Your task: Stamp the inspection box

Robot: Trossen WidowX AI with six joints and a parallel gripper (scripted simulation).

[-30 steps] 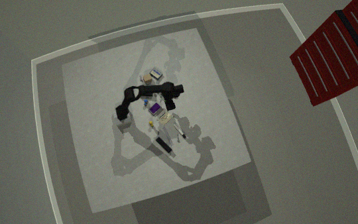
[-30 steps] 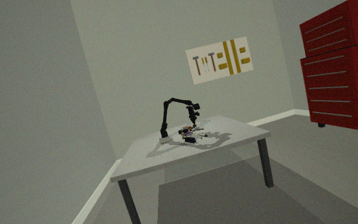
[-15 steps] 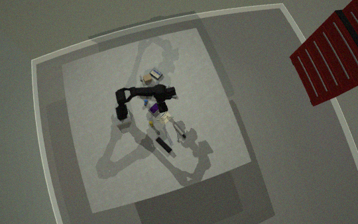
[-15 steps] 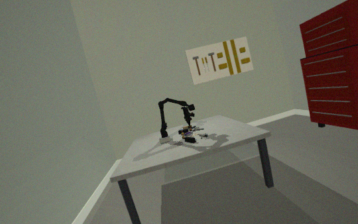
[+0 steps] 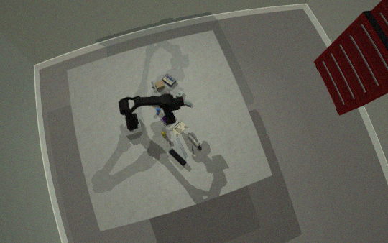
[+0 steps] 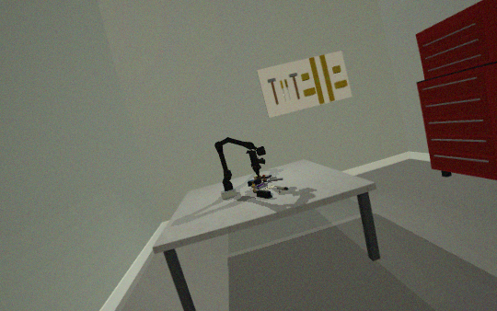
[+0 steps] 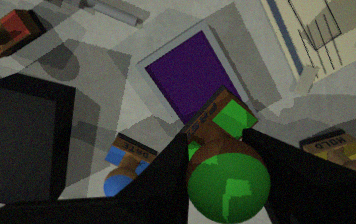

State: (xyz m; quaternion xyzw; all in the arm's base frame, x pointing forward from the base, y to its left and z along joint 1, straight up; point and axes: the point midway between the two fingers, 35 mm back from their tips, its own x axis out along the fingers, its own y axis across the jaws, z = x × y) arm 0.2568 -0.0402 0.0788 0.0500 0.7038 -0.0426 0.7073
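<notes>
The ink pad is 90 mm below my gripper tip. The rest, counted from my gripper tip: blue stamp: 70 mm to the left, 70 mm below, 50 mm behind; then green stamp: right at my gripper tip; then cream card: 100 mm to the right, 90 mm below, 40 mm ahead.
</notes>
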